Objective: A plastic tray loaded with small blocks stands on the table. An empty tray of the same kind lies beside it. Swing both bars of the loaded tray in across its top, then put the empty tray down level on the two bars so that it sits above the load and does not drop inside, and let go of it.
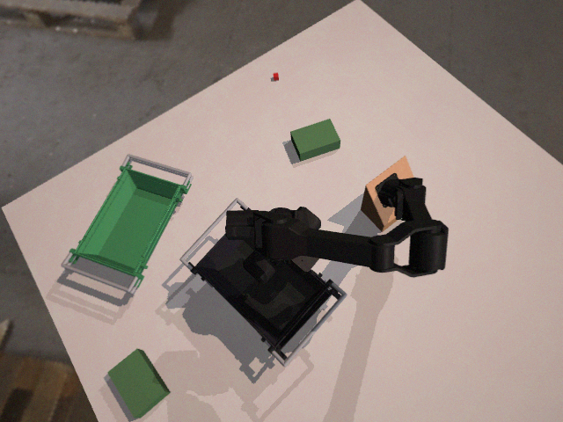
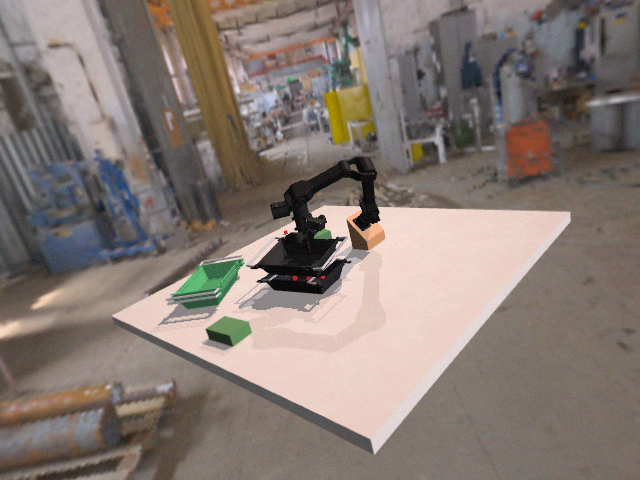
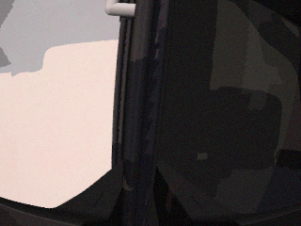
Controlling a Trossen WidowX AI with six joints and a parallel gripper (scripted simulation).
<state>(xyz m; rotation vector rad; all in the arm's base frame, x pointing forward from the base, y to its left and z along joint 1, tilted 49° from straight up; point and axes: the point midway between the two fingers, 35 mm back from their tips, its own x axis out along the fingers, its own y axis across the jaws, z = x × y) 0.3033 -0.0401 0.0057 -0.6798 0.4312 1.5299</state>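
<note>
Now: the black tray 8 cm ahead of my gripper tip, 1 cm to the left of it and 2 cm above it.
</note>
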